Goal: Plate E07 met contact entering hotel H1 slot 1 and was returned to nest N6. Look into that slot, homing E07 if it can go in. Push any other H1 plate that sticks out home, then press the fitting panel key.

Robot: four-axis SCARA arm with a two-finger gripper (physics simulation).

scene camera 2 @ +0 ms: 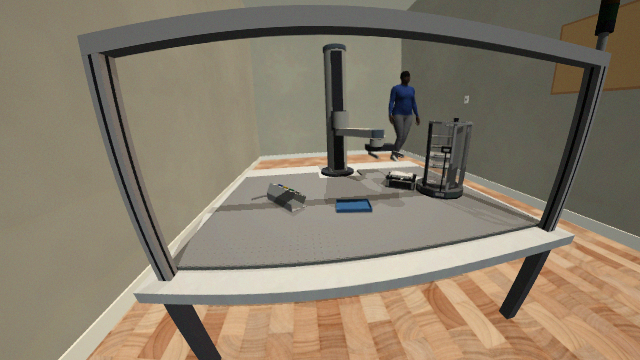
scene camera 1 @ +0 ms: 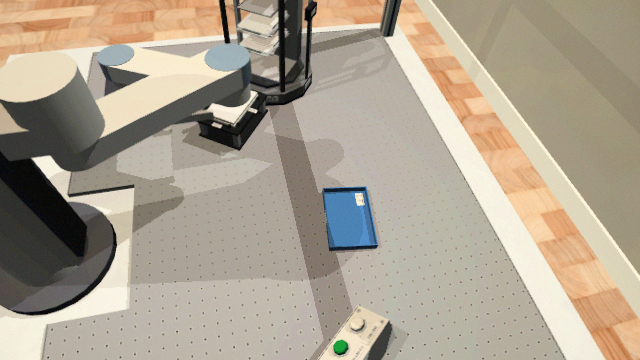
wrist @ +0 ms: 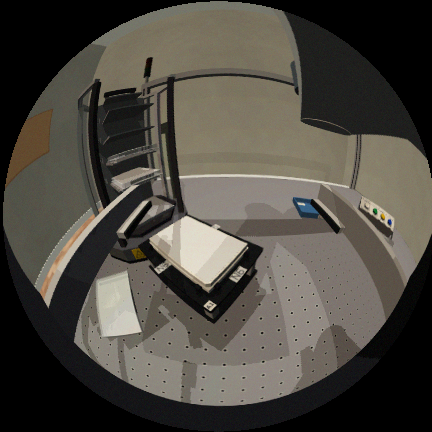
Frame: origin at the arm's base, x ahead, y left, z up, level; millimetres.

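Where they show: gripper, fingertip midpoint: point(scene camera 2: 391, 156) point(wrist: 234, 190); arm's base at its link origin: point(scene camera 2: 337, 172) point(scene camera 1: 55, 256).
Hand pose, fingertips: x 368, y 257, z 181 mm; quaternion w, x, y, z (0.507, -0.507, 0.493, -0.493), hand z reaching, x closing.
Each offset is from my fingertips to the centre of the thing.
My gripper point(scene camera 2: 384, 152) point(wrist: 234, 190) is open and empty. It hangs above nest N6, with its fingers spread wide on either side of the nest in the wrist view. A white plate {44 mm ahead, 52 mm left, 101 mm down} point(scene camera 1: 228, 114) point(scene camera 2: 401, 175) point(wrist: 200, 247) lies flat on the black nest {44 mm ahead, 53 mm left, 133 mm down} point(scene camera 1: 219, 136) point(scene camera 2: 400, 184) point(wrist: 212, 306), whose label reads N6; no E07 mark is legible. Hotel H1 {170 mm ahead, 224 mm left, 29 mm up} point(scene camera 1: 282, 50) point(scene camera 2: 440, 192) point(wrist: 174, 140) stands right beside the nest. Pale plates point(scene camera 1: 262, 24) point(wrist: 136, 178) lie on its lower shelves. Slot numbers and how far the plates stick out cannot be told.
A blue tray {263 mm ahead, 298 mm right, 160 mm down} point(scene camera 1: 350, 220) point(scene camera 2: 353, 205) point(wrist: 306, 210) lies on the deck. The key panel {155 mm ahead, 610 mm right, 126 mm down} point(scene camera 1: 369, 336) point(scene camera 2: 286, 198) point(wrist: 378, 225) has white, green, yellow and blue keys. A pale flat sheet {62 mm back, 191 mm left, 161 mm down} point(wrist: 117, 305) lies near the nest. A person point(scene camera 2: 403, 102) stands behind the table.
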